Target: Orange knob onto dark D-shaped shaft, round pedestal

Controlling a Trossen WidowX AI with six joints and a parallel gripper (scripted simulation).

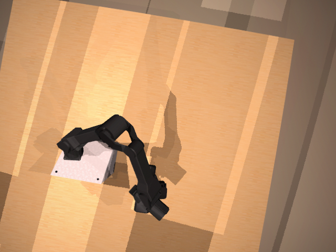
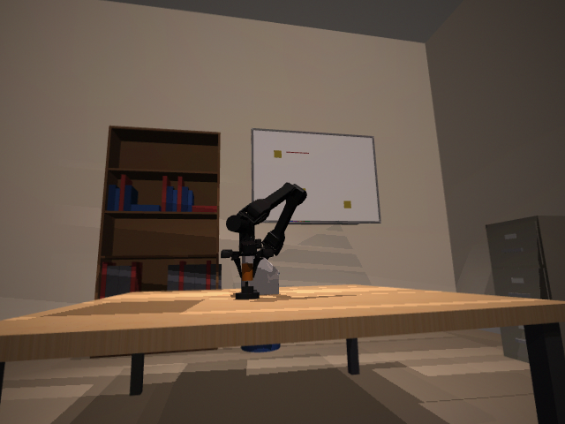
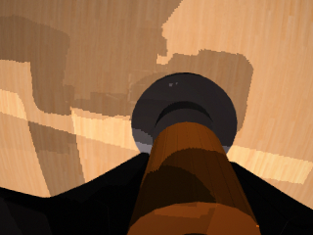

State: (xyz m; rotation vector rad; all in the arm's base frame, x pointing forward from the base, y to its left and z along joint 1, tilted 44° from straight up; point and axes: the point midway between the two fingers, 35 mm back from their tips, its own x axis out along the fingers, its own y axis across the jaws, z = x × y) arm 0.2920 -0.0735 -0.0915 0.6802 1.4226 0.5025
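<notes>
My gripper tip is 20 mm below the orange knob. From my gripper tip the other things lie so: dark round pedestal 40 mm below.
</notes>
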